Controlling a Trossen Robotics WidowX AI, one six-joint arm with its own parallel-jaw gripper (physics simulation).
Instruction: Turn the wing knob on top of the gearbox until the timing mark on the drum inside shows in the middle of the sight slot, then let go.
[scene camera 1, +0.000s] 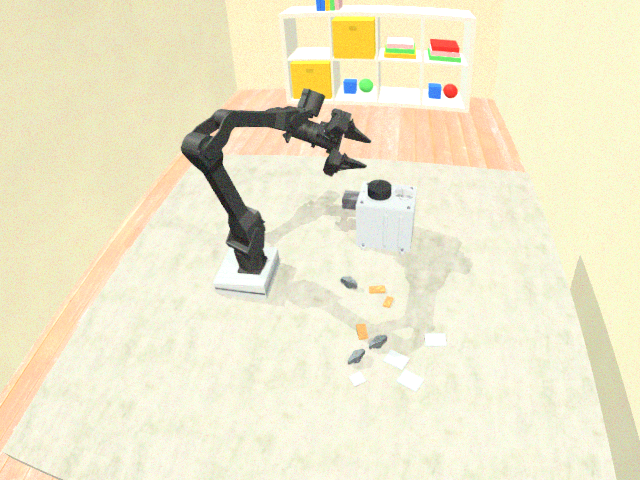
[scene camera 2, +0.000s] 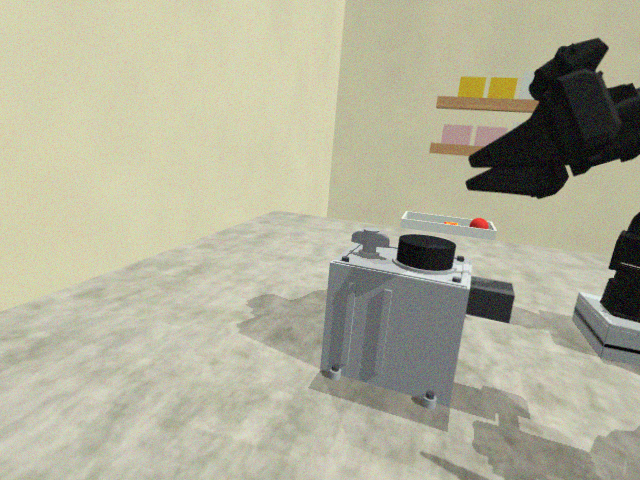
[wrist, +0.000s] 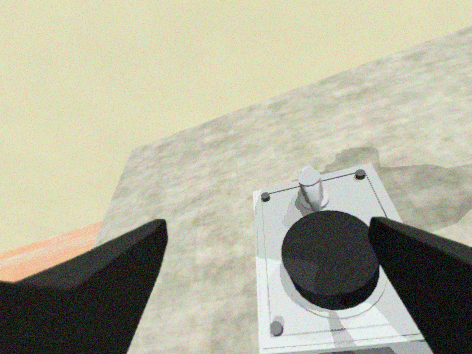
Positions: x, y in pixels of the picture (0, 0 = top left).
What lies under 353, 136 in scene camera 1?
The gripper.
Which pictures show the gripper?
Scene camera 1, scene camera 2 and the wrist view: all of them.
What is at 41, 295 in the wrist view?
The gripper.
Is the gripper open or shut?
Open.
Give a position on a gearbox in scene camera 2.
395, 321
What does the gripper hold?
Nothing.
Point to a gearbox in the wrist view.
318, 277
